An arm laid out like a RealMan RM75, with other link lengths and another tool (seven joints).
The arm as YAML. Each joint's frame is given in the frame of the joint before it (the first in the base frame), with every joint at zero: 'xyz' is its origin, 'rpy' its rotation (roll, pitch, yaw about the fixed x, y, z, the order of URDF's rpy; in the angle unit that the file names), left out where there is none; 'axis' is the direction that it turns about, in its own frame. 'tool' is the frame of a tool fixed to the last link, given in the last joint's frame.
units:
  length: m
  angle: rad
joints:
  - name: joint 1
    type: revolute
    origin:
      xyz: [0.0, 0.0, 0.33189]
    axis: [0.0, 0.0, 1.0]
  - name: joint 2
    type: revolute
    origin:
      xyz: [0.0, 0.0, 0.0]
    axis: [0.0, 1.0, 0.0]
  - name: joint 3
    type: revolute
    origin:
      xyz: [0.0, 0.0, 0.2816]
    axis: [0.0, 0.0, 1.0]
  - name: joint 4
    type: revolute
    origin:
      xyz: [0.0, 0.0, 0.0]
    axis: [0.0, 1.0, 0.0]
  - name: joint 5
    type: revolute
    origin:
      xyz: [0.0, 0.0, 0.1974]
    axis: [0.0, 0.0, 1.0]
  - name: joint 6
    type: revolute
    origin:
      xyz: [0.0, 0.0, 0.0]
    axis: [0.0, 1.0, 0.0]
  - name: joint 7
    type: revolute
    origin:
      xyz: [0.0, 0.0, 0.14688]
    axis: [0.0, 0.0, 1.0]
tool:
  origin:
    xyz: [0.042, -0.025, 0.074]
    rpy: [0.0, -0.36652, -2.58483]
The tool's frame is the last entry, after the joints.
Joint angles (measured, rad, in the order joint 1, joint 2, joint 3, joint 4, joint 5, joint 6, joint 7), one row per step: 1.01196, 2.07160, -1.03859, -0.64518, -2.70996, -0.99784, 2.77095; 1.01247, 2.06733, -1.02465, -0.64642, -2.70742, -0.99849, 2.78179; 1.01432, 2.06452, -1.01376, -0.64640, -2.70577, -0.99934, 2.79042; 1.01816, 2.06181, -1.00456, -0.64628, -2.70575, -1.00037, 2.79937; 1.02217, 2.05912, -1.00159, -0.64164, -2.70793, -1.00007, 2.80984; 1.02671, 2.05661, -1.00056, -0.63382, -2.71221, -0.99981, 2.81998; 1.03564, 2.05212, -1.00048, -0.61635, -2.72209, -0.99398, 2.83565; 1.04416, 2.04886, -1.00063, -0.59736, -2.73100, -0.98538, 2.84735; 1.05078, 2.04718, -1.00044, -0.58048, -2.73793, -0.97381, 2.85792; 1.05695, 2.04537, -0.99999, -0.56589, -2.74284, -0.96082, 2.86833; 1.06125, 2.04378, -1.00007, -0.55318, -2.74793, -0.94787, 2.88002; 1.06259, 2.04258, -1.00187, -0.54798, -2.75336, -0.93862, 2.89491; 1.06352, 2.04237, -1.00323, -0.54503, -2.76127, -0.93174, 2.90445; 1.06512, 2.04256, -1.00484, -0.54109, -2.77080, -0.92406, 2.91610; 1.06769, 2.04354, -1.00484, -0.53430, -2.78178, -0.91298, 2.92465
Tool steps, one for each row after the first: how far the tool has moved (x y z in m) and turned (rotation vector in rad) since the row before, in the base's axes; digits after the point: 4 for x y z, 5 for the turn. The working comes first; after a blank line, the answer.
Tool pose at each row, in the base's axes (x y z in m, rotation vector in rad; the steps are taken from these numbers as rounded here): 0.2534, 0.4787, -0.0031, 2.18715, 1.96013, 0.49756; 0.2528, 0.4803, -0.0008, 2.21889, 1.95282, 0.49527; 0.2517, 0.4814, 0.0007, 2.24242, 1.94726, 0.49196; 0.2500, 0.4829, 0.0021, 2.26131, 1.94323, 0.49045; 0.2496, 0.4835, 0.0028, 2.27397, 1.93441, 0.49082; 0.2500, 0.4834, 0.0031, 2.28239, 1.92258, 0.49149; 0.2513, 0.4838, 0.0036, 2.29166, 1.90370, 0.49916; 0.2527, 0.4841, 0.0034, 2.29738, 1.88813, 0.50666; 0.2539, 0.4845, 0.0027, 2.30504, 1.87623, 0.51424; 0.2544, 0.4858, 0.0024, 2.31460, 1.86804, 0.52288; 0.2554, 0.4868, 0.0022, 2.32597, 1.85874, 0.53247; 0.2564, 0.4877, 0.0028, 2.33920, 1.84915, 0.54333; 0.2574, 0.4885, 0.0035, 2.34363, 1.84326, 0.55529; 0.2585, 0.4893, 0.0040, 2.34853, 1.83599, 0.56821; 0.2597, 0.4903, 0.0041, 2.35032, 1.83129, 0.58268

-0.0006, 0.0016, 0.0023, 0.01419, 0.01559, -0.01466; -0.0011, 0.0011, 0.0015, 0.00970, 0.01219, -0.01092; -0.0017, 0.0015, 0.0014, 0.00863, 0.00957, -0.00834; -0.0004, 0.0006, 0.0007, 0.00440, 0.00323, -0.00909; 0.0004, -0.0001, 0.0003, 0.00108, -0.00056, -0.00955; 0.0013, 0.0004, 0.0005, 0.00293, -0.00580, -0.01357; 0.0014, 0.0003, -0.0002, 0.00200, -0.00629, -0.01055; 0.0012, 0.0004, -0.0007, 0.00455, -0.00363, -0.00889; 0.0005, 0.0013, -0.0003, 0.00759, -0.00140, -0.00709; 0.0010, 0.0010, -0.0002, 0.00886, -0.00115, -0.00817; 0.0010, 0.0009, 0.0006, 0.01063, -0.00064, -0.00872; 0.0010, 0.0008, 0.0007, 0.00714, -0.00458, -0.00398; 0.0011, 0.0008, 0.0005, 0.00753, -0.00519, -0.00487; 0.0012, 0.0010, 0.0001, 0.00735, -0.00655, -0.00236
